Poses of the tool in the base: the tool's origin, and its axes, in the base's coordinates. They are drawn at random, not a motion.
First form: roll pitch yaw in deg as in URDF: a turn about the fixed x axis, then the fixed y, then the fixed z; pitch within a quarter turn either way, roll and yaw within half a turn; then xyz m.
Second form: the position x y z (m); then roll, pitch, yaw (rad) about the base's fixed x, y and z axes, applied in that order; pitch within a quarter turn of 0, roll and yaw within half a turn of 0. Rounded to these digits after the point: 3 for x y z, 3 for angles.
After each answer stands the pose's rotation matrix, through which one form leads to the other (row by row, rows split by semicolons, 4 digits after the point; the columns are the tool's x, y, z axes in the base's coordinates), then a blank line. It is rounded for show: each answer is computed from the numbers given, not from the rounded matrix.
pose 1, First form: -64.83, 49.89, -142.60, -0.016, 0.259, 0.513
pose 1, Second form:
-0.016, 0.259, 0.513, -1.131, 0.871, -2.489
-0.5118 0.8082 0.2913; -0.3913 0.0826 -0.9166; -0.7648 -0.5831 0.2740

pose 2, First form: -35.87, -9.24, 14.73, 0.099, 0.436, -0.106
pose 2, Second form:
0.099, 0.436, -0.106, -0.626, -0.161, 0.257
0.9546 -0.1150 -0.2748; 0.2510 0.8076 0.5336; 0.1606 -0.5783 0.7998

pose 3, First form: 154.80, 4.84, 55.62, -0.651, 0.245, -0.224
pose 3, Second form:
-0.651, 0.245, -0.224, 2.702, 0.084, 0.971
0.5627 0.7670 0.3083; 0.8224 -0.4813 -0.3034; -0.0844 0.4243 -0.9016

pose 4, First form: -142.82, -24.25, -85.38, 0.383, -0.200, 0.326
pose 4, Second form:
0.383, -0.200, 0.326, -2.493, -0.423, -1.490
0.0734 -0.7742 0.6287; -0.9088 -0.3116 -0.2775; 0.4107 -0.5510 -0.7264

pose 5, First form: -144.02, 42.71, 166.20, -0.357, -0.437, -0.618
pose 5, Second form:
-0.357, -0.437, -0.618, -2.514, 0.745, 2.901
-0.7136 0.5800 0.3929; 0.1753 0.6908 -0.7015; -0.6783 -0.4317 -0.5946

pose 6, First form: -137.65, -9.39, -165.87, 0.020, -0.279, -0.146
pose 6, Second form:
0.020, -0.279, -0.146, -2.402, -0.164, -2.895
-0.9568 -0.2870 0.0475; -0.2409 0.6899 -0.6827; 0.1632 -0.6646 -0.7291

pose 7, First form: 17.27, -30.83, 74.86, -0.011, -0.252, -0.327
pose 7, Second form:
-0.011, -0.252, -0.327, 0.301, -0.538, 1.307
0.2243 -0.9615 0.1588; 0.8289 0.1025 -0.5499; 0.5125 0.2549 0.8200

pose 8, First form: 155.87, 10.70, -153.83, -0.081, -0.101, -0.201
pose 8, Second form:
-0.081, -0.101, -0.201, 2.720, 0.187, -2.685
-0.8819 -0.4706 -0.0282; -0.4334 0.7856 0.4416; -0.1857 0.4017 -0.8968

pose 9, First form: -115.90, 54.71, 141.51, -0.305, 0.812, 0.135
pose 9, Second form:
-0.305, 0.812, 0.135, -2.023, 0.955, 2.470
-0.4522 0.8466 -0.2808; 0.3596 -0.1151 -0.9260; -0.8162 -0.5197 -0.2523

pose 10, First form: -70.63, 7.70, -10.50, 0.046, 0.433, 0.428
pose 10, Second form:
0.046, 0.433, 0.428, -1.233, 0.134, -0.183
0.9744 -0.0638 0.2156; -0.1806 0.3491 0.9195; -0.1340 -0.9349 0.3287

